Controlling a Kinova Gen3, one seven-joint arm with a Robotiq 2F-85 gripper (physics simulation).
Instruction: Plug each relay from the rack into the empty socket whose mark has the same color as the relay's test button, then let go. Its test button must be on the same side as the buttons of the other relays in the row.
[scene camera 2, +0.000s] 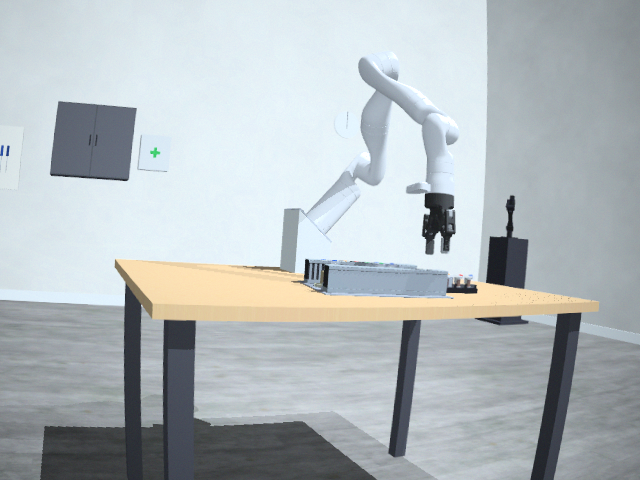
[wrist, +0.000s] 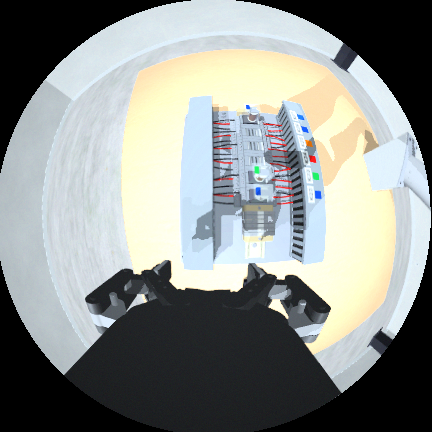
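Pixels of known places: gripper, between the fingertips: (scene camera 2: 437, 254) (wrist: 208, 270); arm's base, origin of its link: (scene camera 2: 311, 228).
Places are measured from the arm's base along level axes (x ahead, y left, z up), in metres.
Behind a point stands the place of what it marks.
My gripper (scene camera 2: 437, 252) @(x 0.560, y 0.102, z -0.039 m) (wrist: 208, 270) @(x 0.560, y 0.102, z -0.039 m) is open and empty, pointing down above the table near the right end of the relay panel in the scene view. The rack (scene camera 2: 461, 289) @(x 0.524, y 0.218, z -0.130 m) is a low black block right of the panel, holding small relays (scene camera 2: 468, 281) @(x 0.523, y 0.241, z -0.108 m) whose button colors are too small to tell surely; it does not show in the wrist view. In the wrist view, a relay with a blue button (wrist: 253, 115) @(x 0.455, y -0.117, z -0.083 m) is at the row's far end. A green-button relay (wrist: 262, 174) @(x 0.474, y -0.003, z -0.072 m) and another blue-button relay (wrist: 264, 192) @(x 0.476, y 0.022, z -0.072 m) are at the near end. Three empty sockets (wrist: 254, 145) @(x 0.461, y -0.070, z -0.112 m) lie between, beside blue, orange and red marks.
Grey wire ducts (scene camera 2: 385, 281) @(x 0.578, y -0.051, z -0.107 m) (wrist: 196, 185) @(x 0.565, y -0.003, z -0.077 m) flank the row as raised walls. The right duct carries colored marks, including orange (wrist: 309, 143) @(x 0.368, y -0.054, z -0.077 m) and red (wrist: 312, 159) @(x 0.375, y -0.024, z -0.077 m). Beige and grey modules (wrist: 258, 222) @(x 0.486, y 0.061, z -0.093 m) follow the near relays. The panel stands on the wooden table (scene camera 2: 206, 289) @(x 0.548, y -0.457, z -0.140 m) (wrist: 155, 150) @(x 0.655, y -0.119, z -0.140 m).
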